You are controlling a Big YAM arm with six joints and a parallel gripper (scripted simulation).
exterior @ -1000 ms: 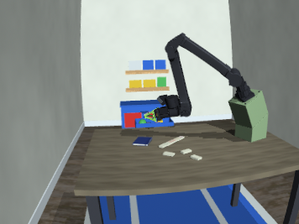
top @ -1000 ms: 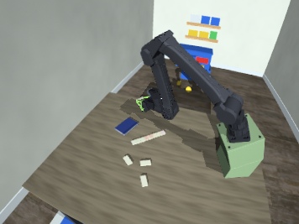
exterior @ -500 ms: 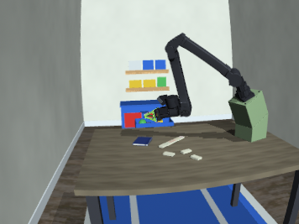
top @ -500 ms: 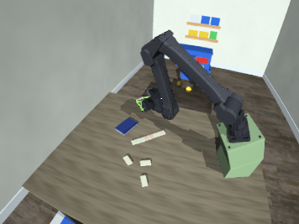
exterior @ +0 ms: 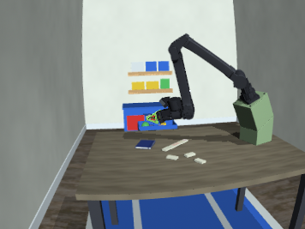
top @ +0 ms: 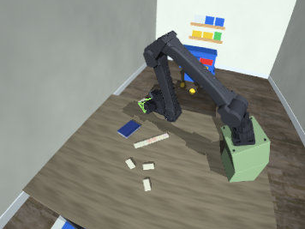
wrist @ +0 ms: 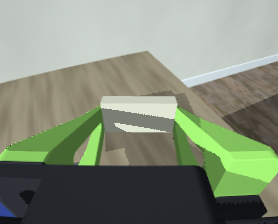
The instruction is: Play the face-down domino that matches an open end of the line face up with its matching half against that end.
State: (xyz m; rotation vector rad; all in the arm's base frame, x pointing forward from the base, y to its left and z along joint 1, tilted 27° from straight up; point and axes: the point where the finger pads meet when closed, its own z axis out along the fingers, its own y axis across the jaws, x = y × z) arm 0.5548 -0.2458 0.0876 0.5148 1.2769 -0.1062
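Right now the domino is right at my hand.
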